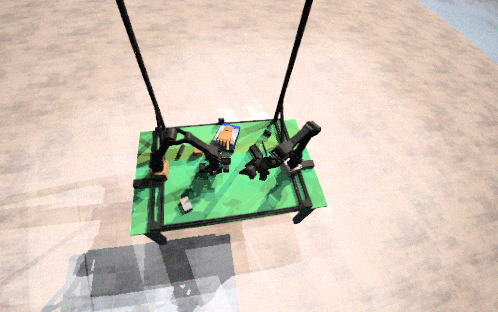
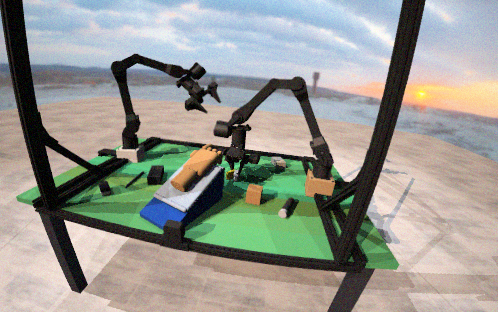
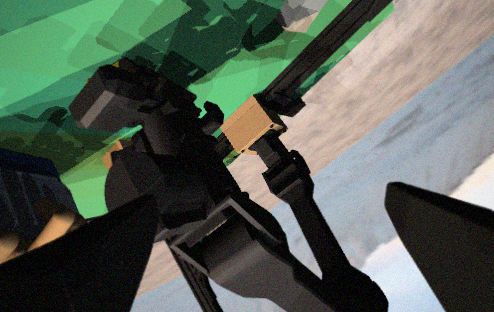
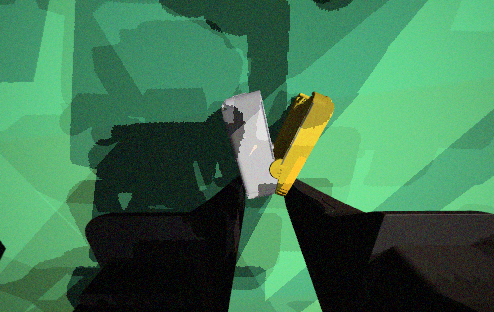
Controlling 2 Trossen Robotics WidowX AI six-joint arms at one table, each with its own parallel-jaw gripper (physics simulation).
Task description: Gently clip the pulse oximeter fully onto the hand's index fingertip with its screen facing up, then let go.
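Frame: origin at the left arm's base, x ahead, y left, z up, level; millimetres.
Where they show: left gripper, between the fingertips: (image 1: 241,169) (image 2: 214,107) (image 3: 271,200); right gripper, between the fingertips: (image 1: 214,173) (image 2: 236,173) (image 3: 131,63) (image 4: 263,181); left arm's base, origin of its link: (image 1: 292,163) (image 2: 130,147); right arm's base, origin of its link: (image 1: 158,167) (image 2: 321,175) (image 3: 264,140).
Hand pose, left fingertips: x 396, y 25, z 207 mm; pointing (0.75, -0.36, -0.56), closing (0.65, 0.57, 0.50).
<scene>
Each offset is from my left fingertips to the top centre of the thing. "spot": to the spot under its first point.
The pulse oximeter @(dy -184, dx +107, dz -234 mm) (image 4: 264,142) (image 2: 232,174) has a grey half and a yellow half hinged at one end. My right gripper (image 4: 263,181) (image 2: 236,171) (image 1: 215,169) is shut on its hinge end just above the green table, and the two halves are splayed open at the far end. The tan model hand (image 2: 196,165) (image 1: 226,137) lies on a blue and grey wedge @(spot: dy -461, dx -49, dz -200 mm) (image 2: 186,199) (image 1: 236,129), with its fingertips close to the right gripper. My left gripper (image 2: 204,99) (image 1: 251,171) is open and empty, held high above the table.
On the table are a tan cube @(dy -349, dx +169, dz -216 mm) (image 2: 254,194), a black cylinder with a white end @(dy -409, dx +275, dz -239 mm) (image 2: 286,208), a grey block @(dy -8, dx +340, dz -236 mm) (image 2: 277,161) (image 1: 186,204), a black box @(dy -217, dx -213, dz -231 mm) (image 2: 155,174), a thin black stick @(dy -244, dx -293, dz -257 mm) (image 2: 134,179) and a small black block @(dy -344, dx -364, dz -233 mm) (image 2: 105,187). Black frame rails edge the table.
</scene>
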